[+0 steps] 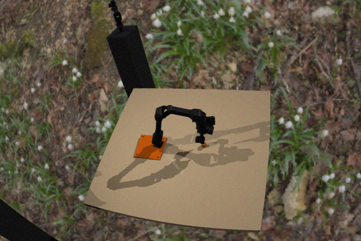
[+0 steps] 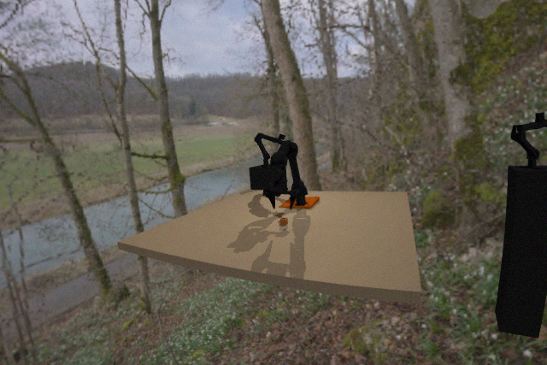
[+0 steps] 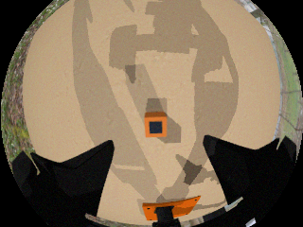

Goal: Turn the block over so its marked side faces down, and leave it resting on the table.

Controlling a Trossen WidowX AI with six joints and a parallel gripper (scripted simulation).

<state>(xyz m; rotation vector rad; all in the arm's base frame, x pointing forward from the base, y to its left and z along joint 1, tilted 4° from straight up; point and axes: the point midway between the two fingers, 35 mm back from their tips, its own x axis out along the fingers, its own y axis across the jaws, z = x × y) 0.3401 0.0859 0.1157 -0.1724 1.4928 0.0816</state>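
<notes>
The orange block lies 1 cm behind my gripper tip and 6 cm below it.
</notes>
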